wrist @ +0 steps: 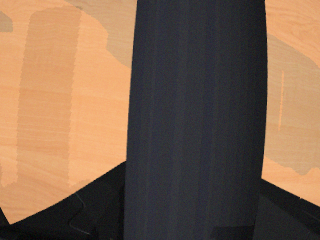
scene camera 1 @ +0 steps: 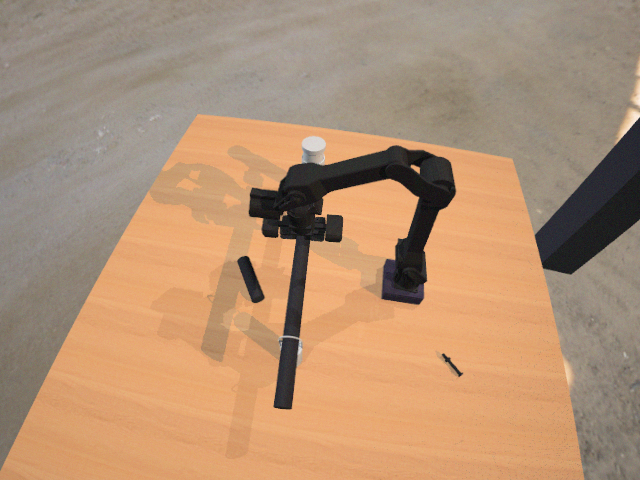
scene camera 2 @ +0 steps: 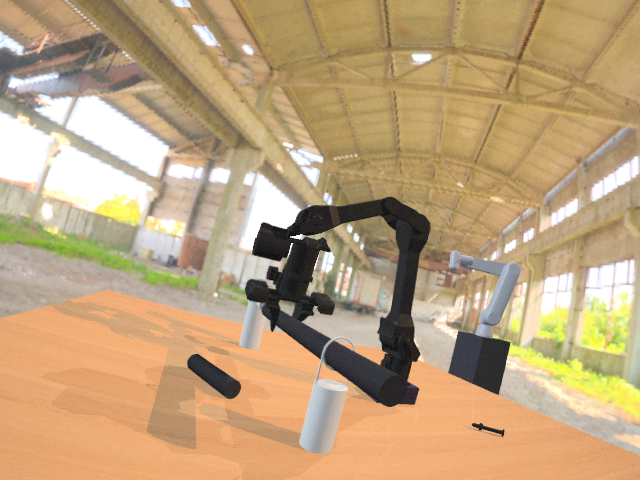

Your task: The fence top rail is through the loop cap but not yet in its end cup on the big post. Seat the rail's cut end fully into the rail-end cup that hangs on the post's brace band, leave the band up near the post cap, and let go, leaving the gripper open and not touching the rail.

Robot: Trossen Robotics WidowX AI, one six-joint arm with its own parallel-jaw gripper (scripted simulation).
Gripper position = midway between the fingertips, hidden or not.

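Scene camera 2 shows the gripper (scene camera 2: 279, 332) along with a big white post (scene camera 2: 252, 330), a short black cylinder (scene camera 2: 229, 387), a short white line post (scene camera 2: 324, 411) and a black top rail (scene camera 2: 389, 388). In the wrist view, the gripper (wrist: 179, 175) appears together with the rail (wrist: 197, 117). Scene camera 1 has the gripper (scene camera 1: 304, 237) in its picture, and the rail (scene camera 1: 292, 323) too.
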